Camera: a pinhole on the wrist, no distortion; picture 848 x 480 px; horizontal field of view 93.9 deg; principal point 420.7 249.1 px. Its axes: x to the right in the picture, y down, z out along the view. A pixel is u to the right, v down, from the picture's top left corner.
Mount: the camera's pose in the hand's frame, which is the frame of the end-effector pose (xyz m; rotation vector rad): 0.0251 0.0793 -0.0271 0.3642 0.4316 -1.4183
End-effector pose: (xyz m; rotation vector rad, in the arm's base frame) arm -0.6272 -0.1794 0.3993 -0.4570 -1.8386 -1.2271
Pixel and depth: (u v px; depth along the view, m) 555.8 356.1 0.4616
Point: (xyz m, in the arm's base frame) -1.0561 -0.0702 0.3627
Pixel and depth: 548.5 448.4 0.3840
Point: -1.0145 -0.0909 0.4611
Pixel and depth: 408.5 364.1 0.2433
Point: -0.7919 -0.0427 0.4474
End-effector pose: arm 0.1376 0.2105 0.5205 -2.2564 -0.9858 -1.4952
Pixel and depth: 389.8 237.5 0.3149
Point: 0.2941 0.4075 0.4312
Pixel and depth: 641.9 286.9 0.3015
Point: 0.1283 0.4846 0.5047
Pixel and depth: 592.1 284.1 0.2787
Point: 0.1628 0.4444 0.5014
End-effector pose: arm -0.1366 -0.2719 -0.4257 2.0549 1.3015 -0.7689
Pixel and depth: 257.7 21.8 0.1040
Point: -0.1078 -0.3728 -0.4500
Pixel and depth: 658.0 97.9 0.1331
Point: -0.2035 -0.2914 -0.4631
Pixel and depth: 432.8 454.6 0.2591
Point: -0.1391 -0.2951 -0.6893
